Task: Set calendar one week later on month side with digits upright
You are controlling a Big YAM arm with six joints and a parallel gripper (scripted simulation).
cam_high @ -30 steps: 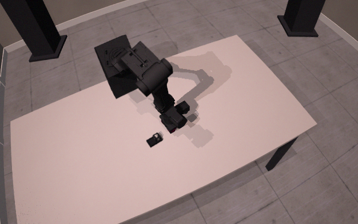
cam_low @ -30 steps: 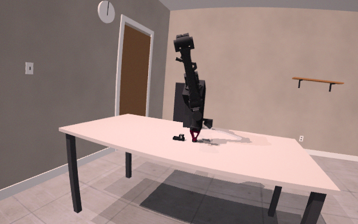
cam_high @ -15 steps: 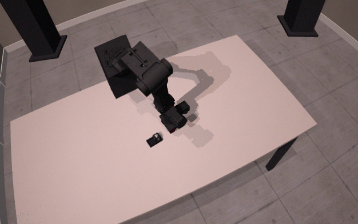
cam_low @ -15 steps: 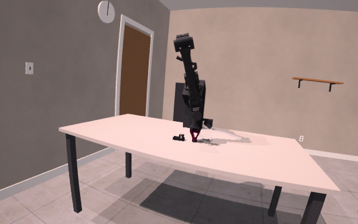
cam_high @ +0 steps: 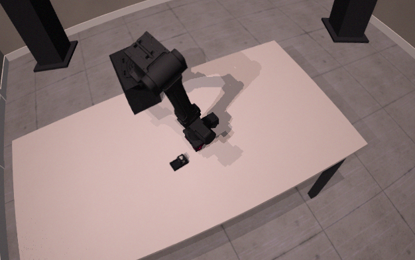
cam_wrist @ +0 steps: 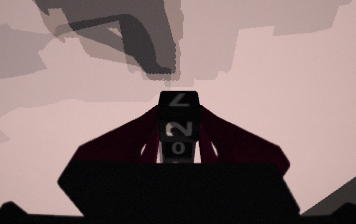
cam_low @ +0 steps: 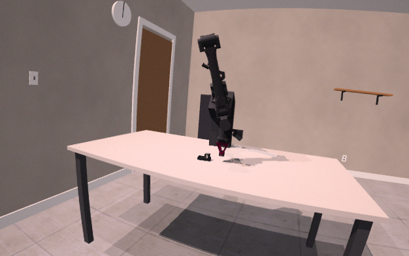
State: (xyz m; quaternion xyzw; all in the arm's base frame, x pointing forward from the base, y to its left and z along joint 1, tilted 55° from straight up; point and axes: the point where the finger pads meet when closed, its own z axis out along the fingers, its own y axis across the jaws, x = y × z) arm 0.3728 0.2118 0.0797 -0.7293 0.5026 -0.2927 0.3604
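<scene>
Now: hand 7 cm to the left of the black calendar block, 4 cm short of it and 3 cm above it. Also, from my hand: black tray: 9 cm to the right, 5 cm below, 5 cm ahead.
</scene>
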